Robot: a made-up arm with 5 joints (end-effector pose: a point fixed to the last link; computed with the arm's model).
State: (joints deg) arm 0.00 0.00 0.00 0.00 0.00
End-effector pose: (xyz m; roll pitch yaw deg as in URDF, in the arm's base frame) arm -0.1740 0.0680 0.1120 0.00 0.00 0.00
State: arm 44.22 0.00 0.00 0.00 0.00
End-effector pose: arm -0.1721 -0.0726 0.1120 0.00 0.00 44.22
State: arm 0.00 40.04 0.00 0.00 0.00
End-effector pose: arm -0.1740 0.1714 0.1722 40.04 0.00 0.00
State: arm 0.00 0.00 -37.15 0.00 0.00
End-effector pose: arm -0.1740 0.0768 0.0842 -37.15 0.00 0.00
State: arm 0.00 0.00 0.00 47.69 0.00
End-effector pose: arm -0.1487 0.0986 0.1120 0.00 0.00 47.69
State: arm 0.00 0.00 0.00 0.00 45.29
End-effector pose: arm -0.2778 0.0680 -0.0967 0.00 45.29 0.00
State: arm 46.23 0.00 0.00 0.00 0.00
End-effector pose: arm -0.1695 -0.0786 0.1120 0.00 0.00 46.23
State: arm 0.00 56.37 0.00 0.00 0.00
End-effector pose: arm -0.1740 0.1974 0.2145 56.37 0.00 0.00
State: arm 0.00 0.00 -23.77 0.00 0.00
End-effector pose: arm -0.1740 0.0757 0.0948 -23.77 0.00 0.00
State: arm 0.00 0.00 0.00 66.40 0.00
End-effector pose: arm -0.1469 0.1145 0.1120 0.00 0.00 66.40
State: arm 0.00 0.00 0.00 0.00 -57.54
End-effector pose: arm -0.2970 0.0680 0.3761 0.00 -57.54 0.00
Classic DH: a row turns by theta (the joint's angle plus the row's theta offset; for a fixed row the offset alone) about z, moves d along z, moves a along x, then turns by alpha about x. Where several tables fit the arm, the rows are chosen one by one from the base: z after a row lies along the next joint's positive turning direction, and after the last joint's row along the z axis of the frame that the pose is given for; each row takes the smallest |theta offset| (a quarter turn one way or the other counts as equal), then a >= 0, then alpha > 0; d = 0 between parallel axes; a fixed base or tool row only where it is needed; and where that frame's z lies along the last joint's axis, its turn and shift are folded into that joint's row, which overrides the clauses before.
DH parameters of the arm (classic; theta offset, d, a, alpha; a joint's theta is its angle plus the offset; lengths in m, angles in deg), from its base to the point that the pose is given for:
joint 1: 90 0.284 0.037 90
joint 2: 88.27 0 -0.1991 0
joint 3: -88.27 -0.196 0.081 -90
joint 4: 90 0.047 0.28 90
joint 5: 0 -0.044 -0.302 -90
tool (fixed): 180 -0.02 0 0

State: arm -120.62 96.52 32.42 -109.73 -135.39
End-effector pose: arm -0.2388 0.2286 0.5555 -15.27 -4.58 163.33
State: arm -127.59 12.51 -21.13 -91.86 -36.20
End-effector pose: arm 0.3133 0.0606 0.2793 0.39 -44.81 140.29
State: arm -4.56 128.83 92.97 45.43 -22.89
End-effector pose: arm -0.1399 0.2645 0.2590 -137.03 46.67 -24.14
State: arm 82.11 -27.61 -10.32 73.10 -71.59
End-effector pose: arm -0.0965 -0.1906 0.4240 -12.48 -34.24 165.73
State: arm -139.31 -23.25 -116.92 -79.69 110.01
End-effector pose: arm -0.1254 0.6233 -0.0202 -7.64 -30.39 126.62
